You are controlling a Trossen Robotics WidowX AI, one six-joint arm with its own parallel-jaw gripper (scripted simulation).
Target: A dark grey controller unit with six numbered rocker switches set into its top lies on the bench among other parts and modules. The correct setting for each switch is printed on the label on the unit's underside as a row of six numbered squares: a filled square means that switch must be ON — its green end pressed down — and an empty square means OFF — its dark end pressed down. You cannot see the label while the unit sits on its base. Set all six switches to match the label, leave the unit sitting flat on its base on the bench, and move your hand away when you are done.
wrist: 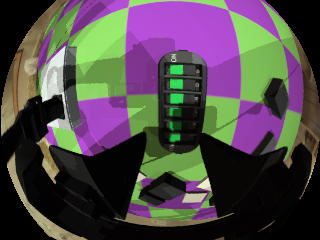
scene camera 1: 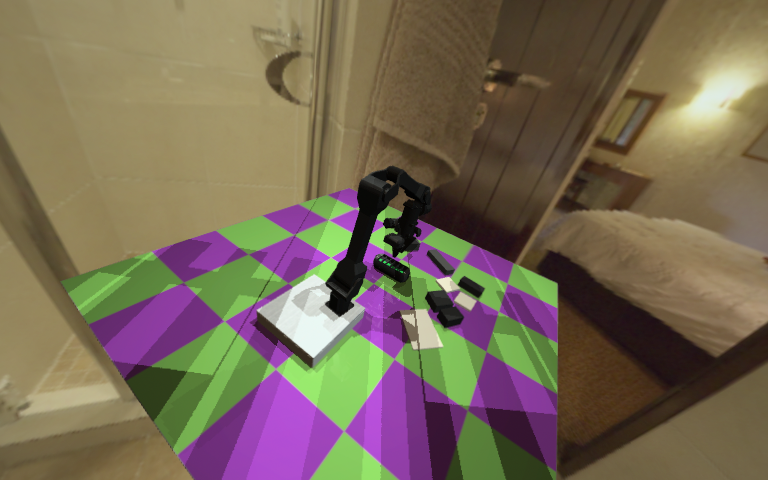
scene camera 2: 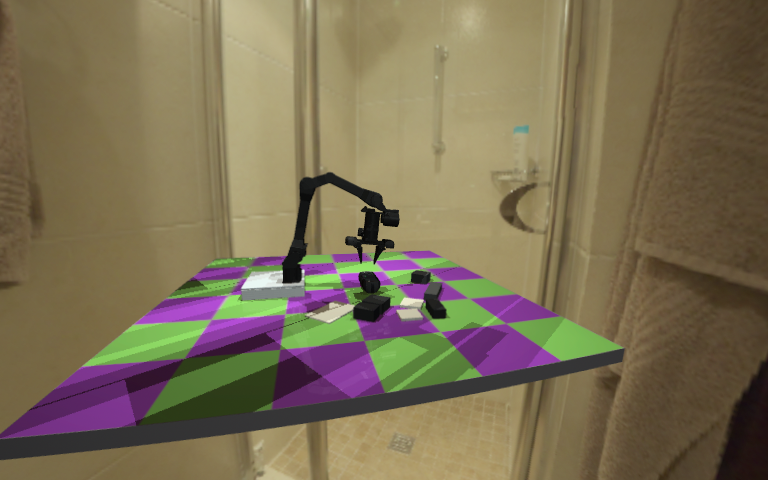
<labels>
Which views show my gripper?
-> The wrist view, scene camera 1 and scene camera 2: all of them.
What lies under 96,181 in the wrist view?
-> My gripper.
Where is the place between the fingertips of my gripper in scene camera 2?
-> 367,263
</labels>
